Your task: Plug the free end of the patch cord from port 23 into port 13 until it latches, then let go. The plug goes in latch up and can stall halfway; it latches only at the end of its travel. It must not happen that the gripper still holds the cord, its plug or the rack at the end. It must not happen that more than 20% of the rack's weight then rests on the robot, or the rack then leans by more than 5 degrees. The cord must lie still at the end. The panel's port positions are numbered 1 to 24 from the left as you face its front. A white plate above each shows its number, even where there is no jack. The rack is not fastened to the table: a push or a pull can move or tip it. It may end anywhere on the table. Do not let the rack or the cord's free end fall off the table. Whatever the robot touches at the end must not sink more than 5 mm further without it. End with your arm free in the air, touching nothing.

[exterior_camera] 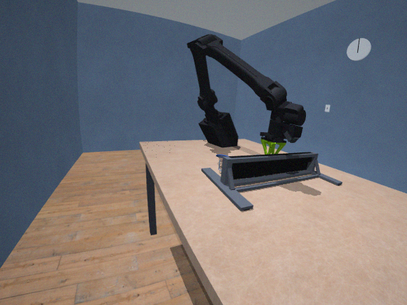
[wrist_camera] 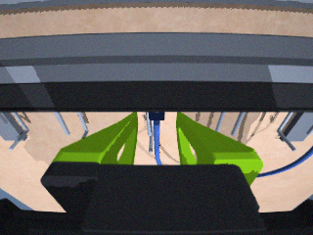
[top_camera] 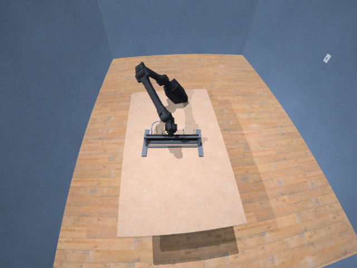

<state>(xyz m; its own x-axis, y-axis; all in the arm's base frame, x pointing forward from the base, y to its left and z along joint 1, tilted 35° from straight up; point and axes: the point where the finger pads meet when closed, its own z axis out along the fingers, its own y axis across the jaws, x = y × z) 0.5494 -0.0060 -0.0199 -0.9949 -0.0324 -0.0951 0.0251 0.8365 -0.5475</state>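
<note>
Now: hand 20 mm short of the plug.
</note>
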